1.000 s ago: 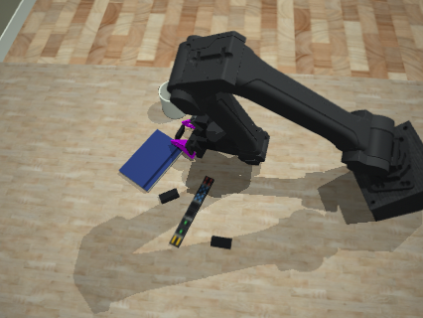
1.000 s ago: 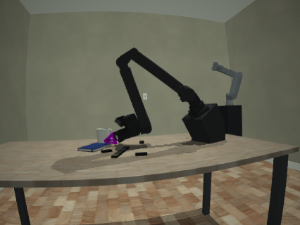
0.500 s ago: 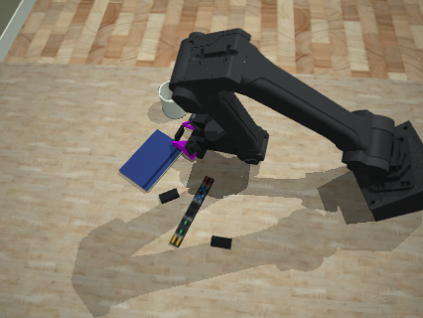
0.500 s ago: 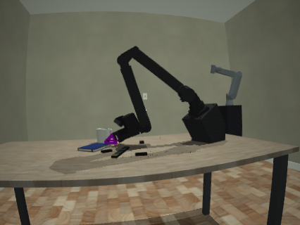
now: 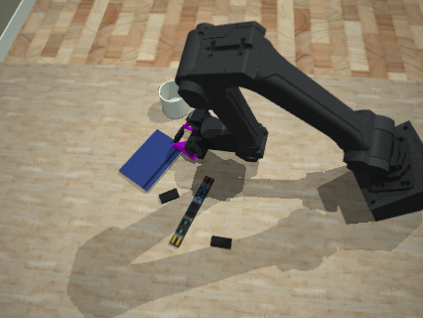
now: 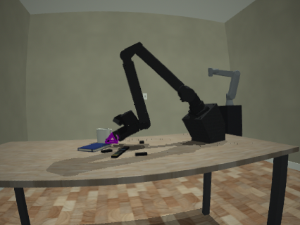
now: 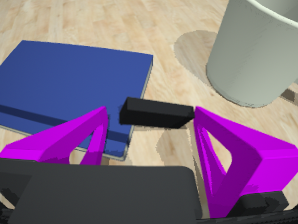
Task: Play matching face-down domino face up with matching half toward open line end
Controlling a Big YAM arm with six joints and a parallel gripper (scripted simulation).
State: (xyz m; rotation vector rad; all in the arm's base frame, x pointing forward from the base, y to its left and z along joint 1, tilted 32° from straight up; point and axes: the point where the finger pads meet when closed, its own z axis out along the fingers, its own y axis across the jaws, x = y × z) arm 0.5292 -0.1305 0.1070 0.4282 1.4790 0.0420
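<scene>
My gripper is now 10 mm short of the black domino and 10 mm to the left of it. Round my hand: white mug: 40 mm ahead, 120 mm to the right, 10 mm above; then blue book: 70 mm ahead, 80 mm to the left, 20 mm below.
</scene>
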